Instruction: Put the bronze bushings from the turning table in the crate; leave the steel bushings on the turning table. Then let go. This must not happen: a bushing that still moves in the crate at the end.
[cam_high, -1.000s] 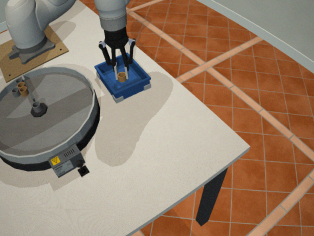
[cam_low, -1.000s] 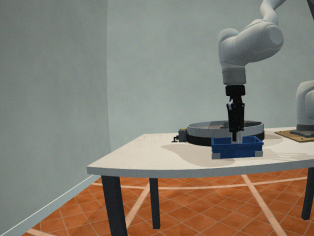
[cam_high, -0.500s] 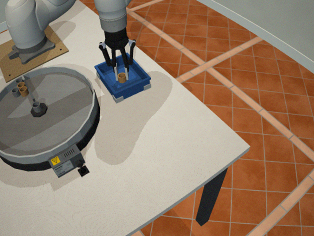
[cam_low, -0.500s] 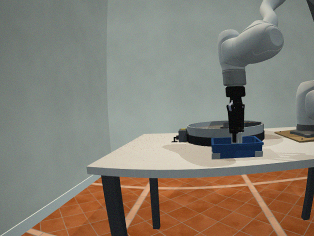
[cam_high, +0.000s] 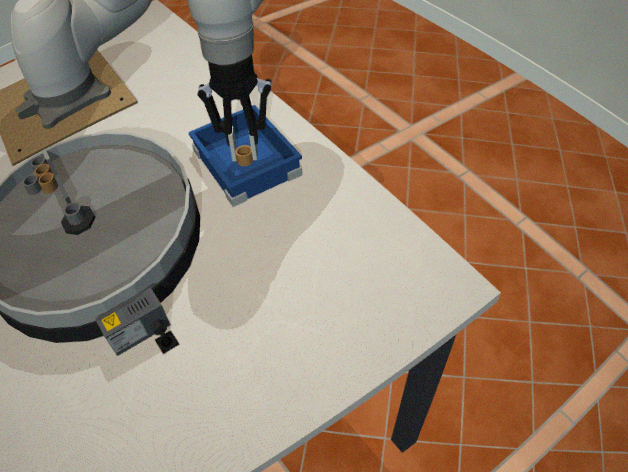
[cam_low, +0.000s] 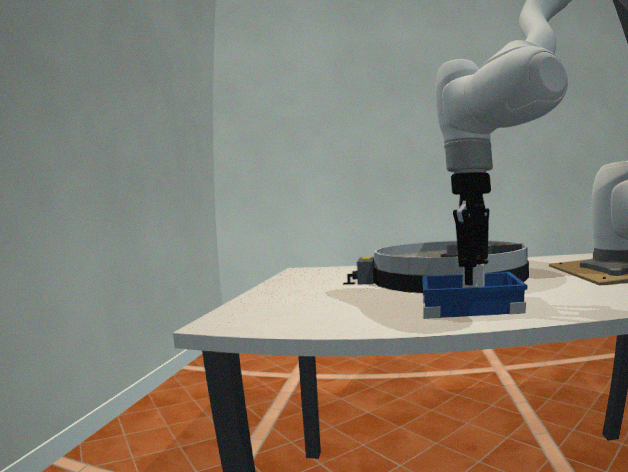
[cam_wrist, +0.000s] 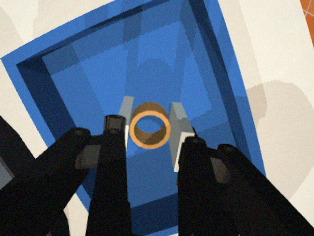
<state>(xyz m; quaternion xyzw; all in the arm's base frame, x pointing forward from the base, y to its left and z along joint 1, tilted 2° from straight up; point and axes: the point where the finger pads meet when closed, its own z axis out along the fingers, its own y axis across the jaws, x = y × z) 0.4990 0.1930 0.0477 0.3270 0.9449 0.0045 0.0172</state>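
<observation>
My gripper is now 20 mm above the crate.
</observation>
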